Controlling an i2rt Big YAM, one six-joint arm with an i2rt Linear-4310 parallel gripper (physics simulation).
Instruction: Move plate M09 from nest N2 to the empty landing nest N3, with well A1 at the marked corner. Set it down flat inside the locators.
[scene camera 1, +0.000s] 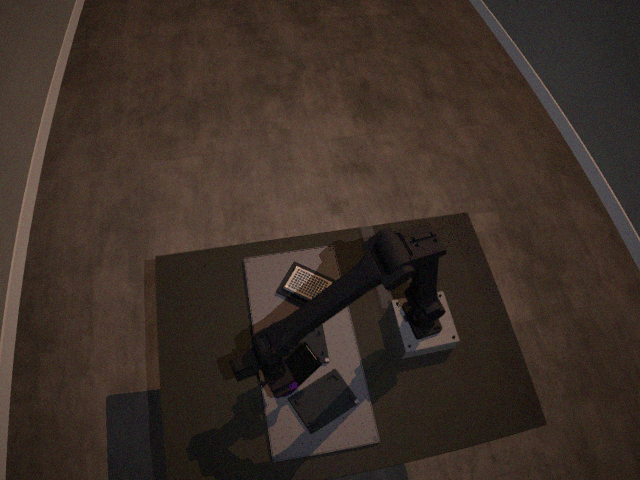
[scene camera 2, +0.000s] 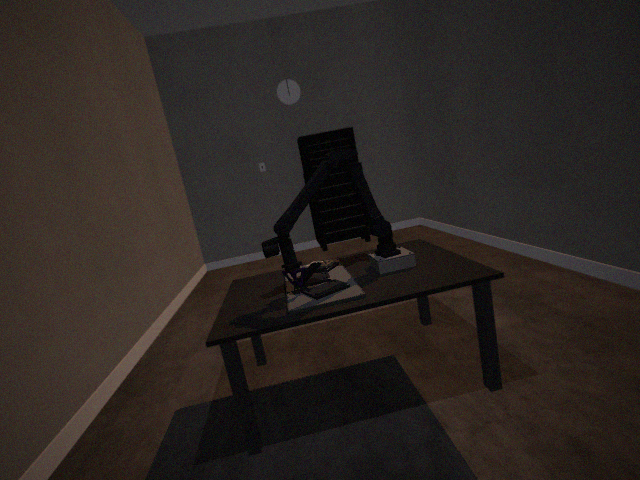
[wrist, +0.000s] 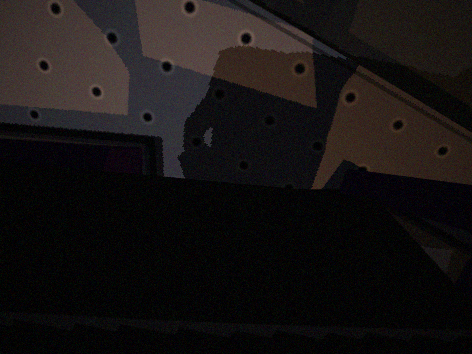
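Observation:
My gripper (scene camera 1: 289, 379) (scene camera 2: 299, 273) is shut on plate M09 (scene camera 1: 304, 360) (wrist: 190, 247), a dark rectangular plate that it holds low over the grey perforated board (scene camera 1: 341, 433) (scene camera 2: 343, 295) (wrist: 76, 68). The plate hangs between nest N2 (scene camera 1: 320, 341), of which a grey corner shows, and the empty dark nest N3 (scene camera 1: 323, 400) just in front. In the wrist view the plate fills the lower half and hides the fingers. A dark frame edge (wrist: 114, 133) shows beyond it on the left. I cannot make out the A1 corner mark.
A second plate with light wells (scene camera 1: 306, 281) sits tilted in a nest at the board's far end, beside my arm. The robot's white base block (scene camera 1: 447, 338) (scene camera 2: 397, 260) stands to the right on the dark table (scene camera 1: 207, 310) (scene camera 2: 439, 273). A dark slatted rack (scene camera 2: 330, 150) stands behind.

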